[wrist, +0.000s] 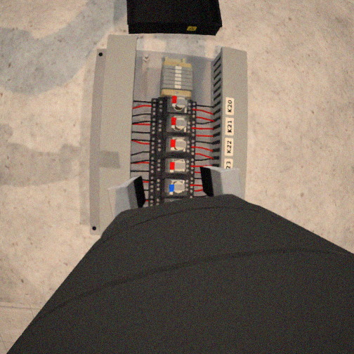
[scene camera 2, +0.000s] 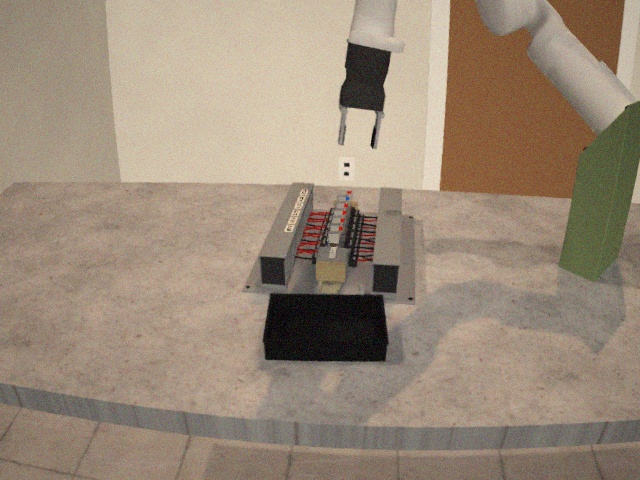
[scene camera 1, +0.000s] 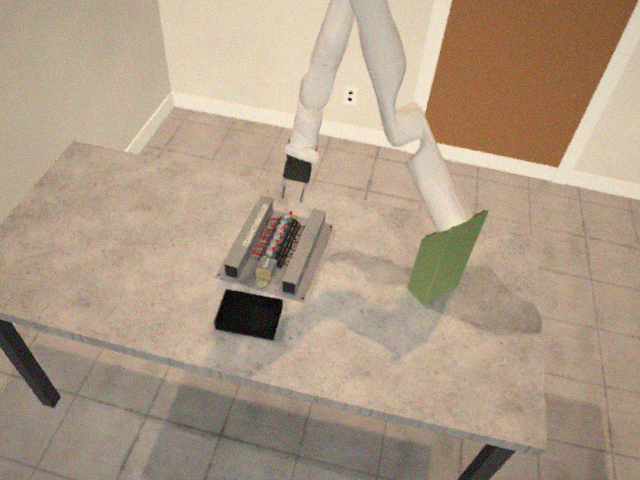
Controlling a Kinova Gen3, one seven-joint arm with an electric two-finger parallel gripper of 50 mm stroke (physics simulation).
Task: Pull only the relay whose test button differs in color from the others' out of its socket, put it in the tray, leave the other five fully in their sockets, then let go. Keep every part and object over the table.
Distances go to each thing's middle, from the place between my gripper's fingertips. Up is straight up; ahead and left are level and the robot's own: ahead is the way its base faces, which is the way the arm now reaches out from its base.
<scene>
The base plate (scene camera 2: 303, 280) is 3 cm ahead of my hand, 5 cm to the left of it and 18 cm below it.
</scene>
